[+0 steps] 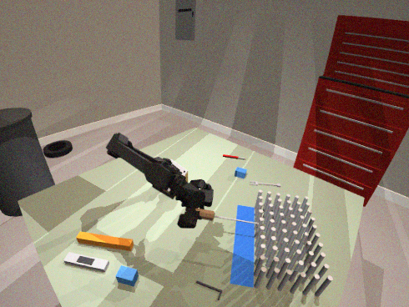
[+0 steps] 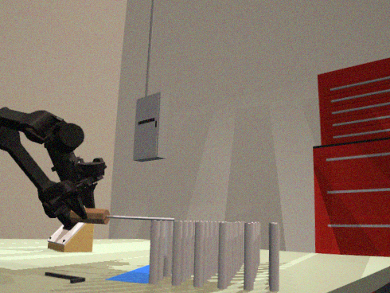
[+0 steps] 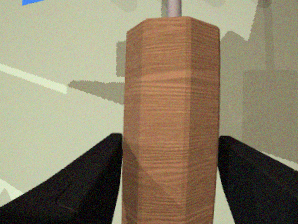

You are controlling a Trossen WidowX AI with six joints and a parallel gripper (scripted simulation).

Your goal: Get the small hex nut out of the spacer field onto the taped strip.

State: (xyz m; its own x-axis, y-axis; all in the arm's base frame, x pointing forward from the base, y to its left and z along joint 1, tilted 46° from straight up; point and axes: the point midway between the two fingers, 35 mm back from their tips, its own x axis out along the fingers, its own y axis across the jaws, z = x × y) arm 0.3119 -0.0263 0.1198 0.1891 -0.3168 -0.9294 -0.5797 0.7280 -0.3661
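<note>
Right now my gripper tip is 140 mm short of the blue taped strip, 110 mm to the right of it and 110 mm above it. Round my gripper tip: orange bar (330 mm to the right, 190 mm behind, 100 mm below); then hex nut (270 mm ahead, 210 mm to the left, 110 mm below); then hook tool (90 mm ahead, 60 mm to the left).
</note>
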